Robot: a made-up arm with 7 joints. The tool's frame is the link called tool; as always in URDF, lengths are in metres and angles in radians.
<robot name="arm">
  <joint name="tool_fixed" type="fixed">
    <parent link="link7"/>
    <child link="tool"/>
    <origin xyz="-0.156 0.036 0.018"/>
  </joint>
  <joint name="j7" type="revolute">
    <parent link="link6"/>
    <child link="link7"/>
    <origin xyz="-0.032 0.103 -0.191"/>
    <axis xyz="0 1 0"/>
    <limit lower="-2.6" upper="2.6" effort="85" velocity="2.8"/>
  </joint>
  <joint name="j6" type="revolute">
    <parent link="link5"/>
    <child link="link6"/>
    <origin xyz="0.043 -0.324 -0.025"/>
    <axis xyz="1 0 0"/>
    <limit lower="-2.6" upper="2.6" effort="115" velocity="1.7"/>
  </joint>
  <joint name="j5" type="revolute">
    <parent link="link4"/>
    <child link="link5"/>
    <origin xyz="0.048 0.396 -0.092"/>
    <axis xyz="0 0 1"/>
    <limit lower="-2.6" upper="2.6" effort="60" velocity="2.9"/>
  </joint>
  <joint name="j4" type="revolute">
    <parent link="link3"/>
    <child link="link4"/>
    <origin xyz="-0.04 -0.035 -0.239"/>
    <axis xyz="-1 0 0"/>
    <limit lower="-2.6" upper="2.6" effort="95" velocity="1.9"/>
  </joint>
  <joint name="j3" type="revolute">
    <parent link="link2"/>
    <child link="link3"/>
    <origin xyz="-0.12 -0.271 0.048"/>
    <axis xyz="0 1 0"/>
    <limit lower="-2.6" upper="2.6" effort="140" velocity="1.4"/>
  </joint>
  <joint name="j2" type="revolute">
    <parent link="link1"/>
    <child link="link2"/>
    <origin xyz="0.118 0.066 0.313"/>
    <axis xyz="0 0 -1"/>
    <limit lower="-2.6" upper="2.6" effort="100" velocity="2.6"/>
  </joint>
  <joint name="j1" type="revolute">
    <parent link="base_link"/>
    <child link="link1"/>
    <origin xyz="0 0 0.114"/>
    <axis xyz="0 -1 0"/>
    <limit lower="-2.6" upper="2.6" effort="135" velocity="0.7"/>
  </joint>
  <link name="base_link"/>
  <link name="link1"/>
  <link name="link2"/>
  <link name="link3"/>
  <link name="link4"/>
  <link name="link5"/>
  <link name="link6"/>
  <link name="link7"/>
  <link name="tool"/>
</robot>
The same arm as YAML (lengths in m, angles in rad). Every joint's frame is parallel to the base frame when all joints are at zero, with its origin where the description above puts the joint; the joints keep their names.
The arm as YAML. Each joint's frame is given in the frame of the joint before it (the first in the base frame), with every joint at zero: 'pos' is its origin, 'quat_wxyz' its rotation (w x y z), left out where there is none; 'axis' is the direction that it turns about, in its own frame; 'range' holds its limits. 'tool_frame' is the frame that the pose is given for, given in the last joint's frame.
length_unit: m
angle_unit: rad
joints:
  - joint: j1
    pos: [0.0, 0.0, 0.114]
    axis: [0.0, -1.0, 0.0]
    range: [-2.6, 2.6]
  - joint: j2
    pos: [0.118, 0.066, 0.313]
    axis: [0.0, 0.0, -1.0]
    range: [-2.6, 2.6]
  - joint: j3
    pos: [-0.12, -0.271, 0.048]
    axis: [0.0, 1.0, 0.0]
    range: [-2.6, 2.6]
  - joint: j4
    pos: [-0.04, -0.035, -0.239]
    axis: [-1.0, 0.0, 0.0]
    range: [-2.6, 2.6]
  - joint: j5
    pos: [0.048, 0.396, -0.092]
    axis: [0.0, 0.0, 1.0]
    range: [-2.6, 2.6]
  - joint: j6
    pos: [0.043, -0.324, -0.025]
    axis: [1.0, 0.0, 0.0]
    range: [-2.6, 2.6]
  - joint: j7
    pos: [-0.032, 0.103, -0.191]
    axis: [0.0, 1.0, 0.0]
    range: [-2.6, 2.6]
tool_frame:
  pos: [-0.156, 0.036, 0.018]

